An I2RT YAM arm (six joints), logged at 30 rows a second.
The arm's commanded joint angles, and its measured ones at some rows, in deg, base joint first. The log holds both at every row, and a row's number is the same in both.
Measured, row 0:
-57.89 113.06 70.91 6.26 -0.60 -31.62
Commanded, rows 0 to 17:
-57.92 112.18 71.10 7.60 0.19 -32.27
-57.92 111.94 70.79 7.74 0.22 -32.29
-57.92 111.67 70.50 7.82 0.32 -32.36
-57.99 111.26 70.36 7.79 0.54 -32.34
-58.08 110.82 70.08 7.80 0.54 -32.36
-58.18 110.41 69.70 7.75 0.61 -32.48
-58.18 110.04 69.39 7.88 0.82 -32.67
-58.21 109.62 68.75 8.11 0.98 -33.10
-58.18 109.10 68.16 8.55 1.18 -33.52
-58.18 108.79 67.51 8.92 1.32 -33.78
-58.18 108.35 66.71 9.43 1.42 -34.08
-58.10 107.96 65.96 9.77 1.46 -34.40
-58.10 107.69 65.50 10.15 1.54 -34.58
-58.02 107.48 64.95 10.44 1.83 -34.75
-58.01 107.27 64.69 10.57 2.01 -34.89
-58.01 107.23 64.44 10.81 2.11 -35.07
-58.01 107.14 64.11 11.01 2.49 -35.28
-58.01 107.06 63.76 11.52 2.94 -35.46
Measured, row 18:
-56.82 109.71 65.19 9.63 -1.80 -34.39
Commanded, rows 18 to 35:
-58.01 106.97 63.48 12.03 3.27 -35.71
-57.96 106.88 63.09 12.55 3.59 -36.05
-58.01 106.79 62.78 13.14 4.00 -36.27
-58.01 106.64 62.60 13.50 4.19 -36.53
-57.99 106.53 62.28 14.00 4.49 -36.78
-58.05 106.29 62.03 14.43 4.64 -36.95
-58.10 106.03 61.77 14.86 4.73 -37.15
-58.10 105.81 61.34 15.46 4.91 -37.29
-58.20 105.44 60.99 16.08 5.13 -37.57
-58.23 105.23 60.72 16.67 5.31 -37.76
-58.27 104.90 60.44 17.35 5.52 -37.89
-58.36 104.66 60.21 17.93 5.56 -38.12
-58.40 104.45 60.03 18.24 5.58 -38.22
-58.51 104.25 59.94 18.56 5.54 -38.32
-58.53 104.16 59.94 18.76 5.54 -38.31
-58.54 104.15 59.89 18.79 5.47 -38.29
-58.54 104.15 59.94 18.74 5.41 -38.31
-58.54 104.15 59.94 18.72 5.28 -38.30
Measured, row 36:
-56.23 108.75 60.84 16.53 -1.34 -38.06
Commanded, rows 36 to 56:
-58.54 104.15 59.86 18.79 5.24 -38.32
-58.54 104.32 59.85 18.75 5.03 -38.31
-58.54 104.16 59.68 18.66 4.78 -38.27
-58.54 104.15 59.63 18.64 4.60 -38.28
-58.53 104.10 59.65 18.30 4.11 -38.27
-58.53 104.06 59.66 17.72 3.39 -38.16
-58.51 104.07 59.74 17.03 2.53 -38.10
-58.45 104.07 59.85 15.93 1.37 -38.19
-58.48 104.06 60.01 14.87 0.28 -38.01
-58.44 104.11 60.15 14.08 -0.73 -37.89
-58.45 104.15 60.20 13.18 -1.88 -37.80
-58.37 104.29 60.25 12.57 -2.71 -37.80
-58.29 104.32 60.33 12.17 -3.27 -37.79
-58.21 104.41 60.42 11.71 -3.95 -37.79
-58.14 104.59 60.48 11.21 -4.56 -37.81
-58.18 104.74 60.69 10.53 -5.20 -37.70
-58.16 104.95 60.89 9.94 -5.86 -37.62
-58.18 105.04 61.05 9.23 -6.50 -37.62
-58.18 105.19 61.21 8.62 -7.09 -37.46
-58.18 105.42 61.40 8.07 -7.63 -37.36
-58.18 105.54 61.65 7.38 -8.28 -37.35
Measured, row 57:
-58.83 105.27 61.30 13.19 -3.29 -37.85
